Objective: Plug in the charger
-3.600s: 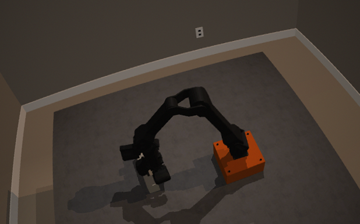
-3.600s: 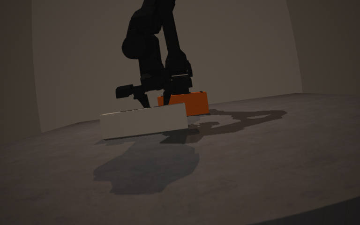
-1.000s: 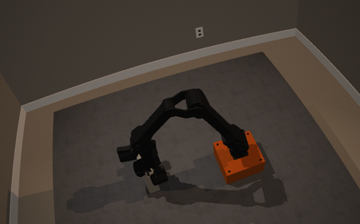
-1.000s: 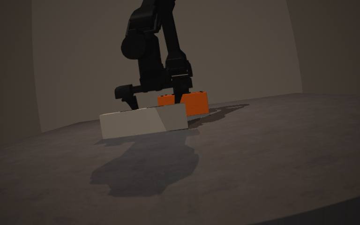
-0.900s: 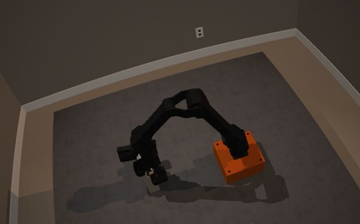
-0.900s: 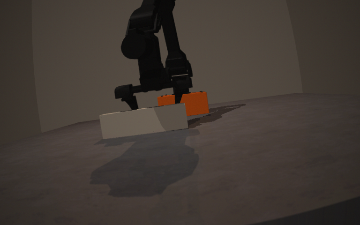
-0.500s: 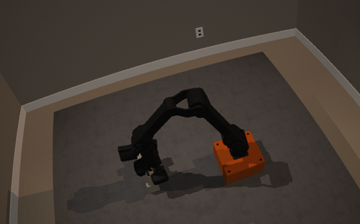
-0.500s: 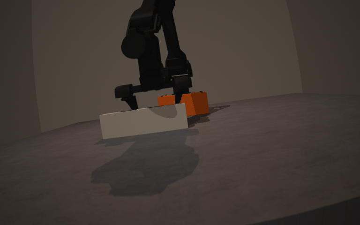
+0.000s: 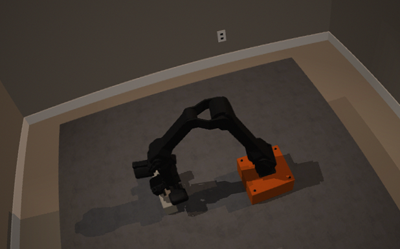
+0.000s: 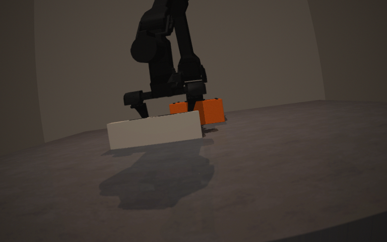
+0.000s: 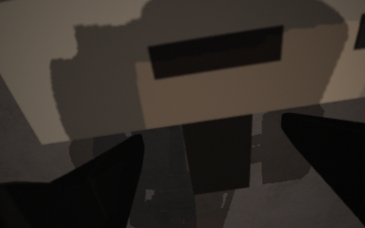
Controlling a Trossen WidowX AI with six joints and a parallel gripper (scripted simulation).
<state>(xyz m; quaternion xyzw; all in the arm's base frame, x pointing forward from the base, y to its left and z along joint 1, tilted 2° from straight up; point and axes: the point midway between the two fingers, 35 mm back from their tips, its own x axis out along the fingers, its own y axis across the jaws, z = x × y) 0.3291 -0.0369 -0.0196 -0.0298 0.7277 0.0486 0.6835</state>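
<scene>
The black charger lies 2 cm ahead of my gripper tip and 1 cm above it.
</scene>
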